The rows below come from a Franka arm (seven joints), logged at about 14 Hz.
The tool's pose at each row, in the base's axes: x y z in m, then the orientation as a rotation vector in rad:
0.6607 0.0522 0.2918 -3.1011 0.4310 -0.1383
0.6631 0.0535 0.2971 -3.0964 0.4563 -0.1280
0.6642 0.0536 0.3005 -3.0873 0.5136 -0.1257
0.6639 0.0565 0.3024 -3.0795 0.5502 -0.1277
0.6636 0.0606 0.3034 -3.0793 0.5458 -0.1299
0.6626 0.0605 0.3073 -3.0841 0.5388 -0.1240
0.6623 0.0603 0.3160 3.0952 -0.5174 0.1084
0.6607 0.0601 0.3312 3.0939 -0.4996 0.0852
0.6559 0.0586 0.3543 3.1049 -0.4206 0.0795
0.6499 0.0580 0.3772 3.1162 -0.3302 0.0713
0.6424 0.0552 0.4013 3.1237 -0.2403 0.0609
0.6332 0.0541 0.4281 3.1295 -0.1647 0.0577
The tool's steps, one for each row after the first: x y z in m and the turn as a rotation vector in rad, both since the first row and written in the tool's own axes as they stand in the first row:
0.0024 -0.0020 -0.0051 -0.0001 -0.0065 0.0165
0.0037 -0.0025 -0.0084 -0.0017 -0.0076 0.0535
0.0028 -0.0052 -0.0103 -0.0012 -0.0062 0.0774
0.0015 -0.0091 -0.0113 0.0000 -0.0050 0.0747
0.0009 -0.0088 -0.0153 -0.0036 -0.0084 0.0697
0.0014 -0.0087 -0.0240 -0.0141 -0.0172 0.0546
0.0012 -0.0084 -0.0393 -0.0205 -0.0312 0.0434
-0.0010 -0.0061 -0.0627 -0.0197 -0.0352 -0.0074
-0.0046 -0.0043 -0.0860 -0.0177 -0.0410 -0.0655
-0.0089 -0.0001 -0.1107 -0.0170 -0.0479 -0.1230
-0.0151 0.0030 -0.1382 -0.0144 -0.0504 -0.1713

